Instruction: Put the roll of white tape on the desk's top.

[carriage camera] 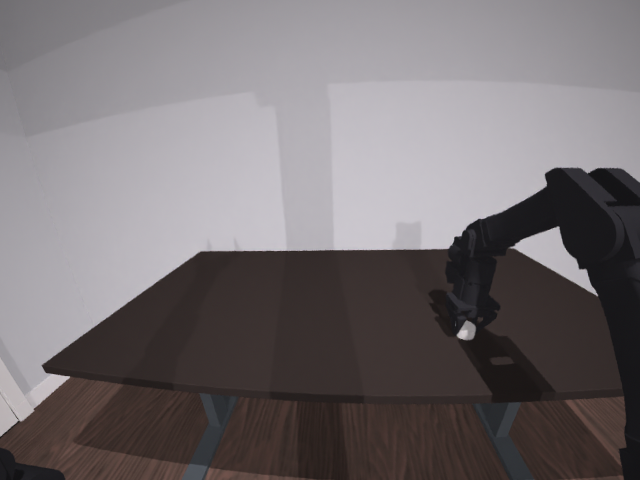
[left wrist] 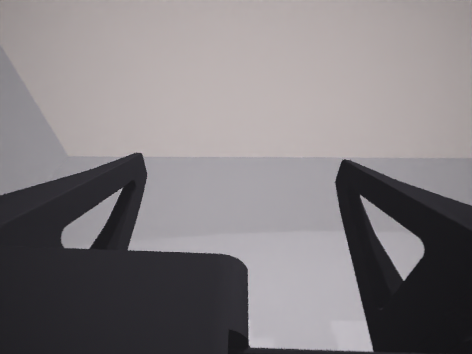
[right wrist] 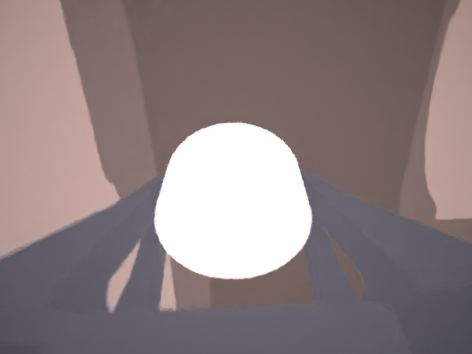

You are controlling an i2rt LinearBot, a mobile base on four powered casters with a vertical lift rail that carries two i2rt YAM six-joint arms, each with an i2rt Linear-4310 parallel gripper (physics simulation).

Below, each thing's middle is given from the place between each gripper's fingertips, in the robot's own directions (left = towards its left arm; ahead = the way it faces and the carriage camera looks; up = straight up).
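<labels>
From my left hand, the roll of white tape [right wrist: 233, 205] is 43 cm below it, 39 cm ahead of it and 66 cm to the right of it. As for my right hand, the tape is 10 mm above it. Going by its middle, the tape is nearer to my right hand than to my left hand.
</labels>
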